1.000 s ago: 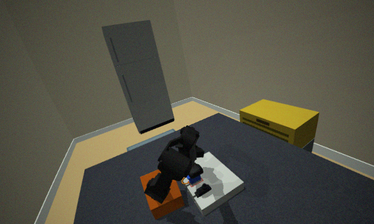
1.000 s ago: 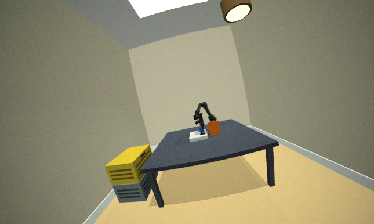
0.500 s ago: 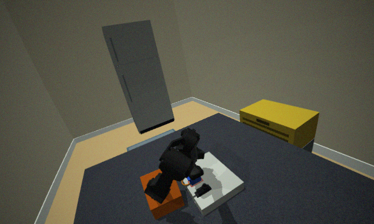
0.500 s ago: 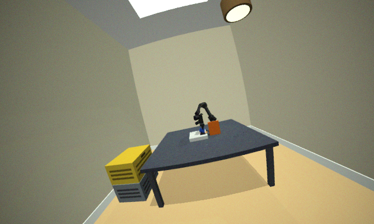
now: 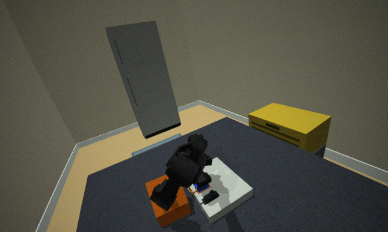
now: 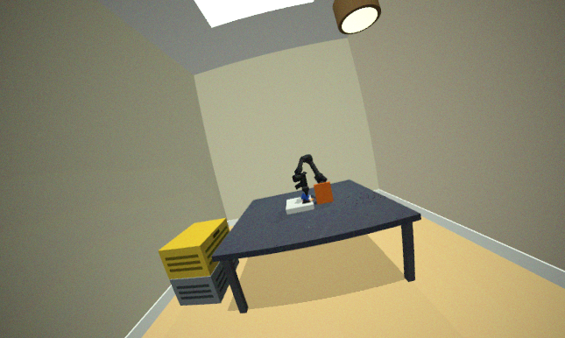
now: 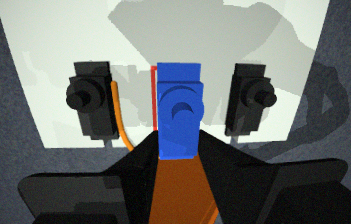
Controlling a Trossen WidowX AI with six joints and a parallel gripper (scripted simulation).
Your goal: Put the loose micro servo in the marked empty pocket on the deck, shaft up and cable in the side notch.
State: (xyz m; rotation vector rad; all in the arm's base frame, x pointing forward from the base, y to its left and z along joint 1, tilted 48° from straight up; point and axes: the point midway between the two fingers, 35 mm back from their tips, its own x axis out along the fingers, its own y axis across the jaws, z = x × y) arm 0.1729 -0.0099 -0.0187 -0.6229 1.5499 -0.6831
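Right now my gripper tip is 12 cm short of the white deck and 6 cm above it.
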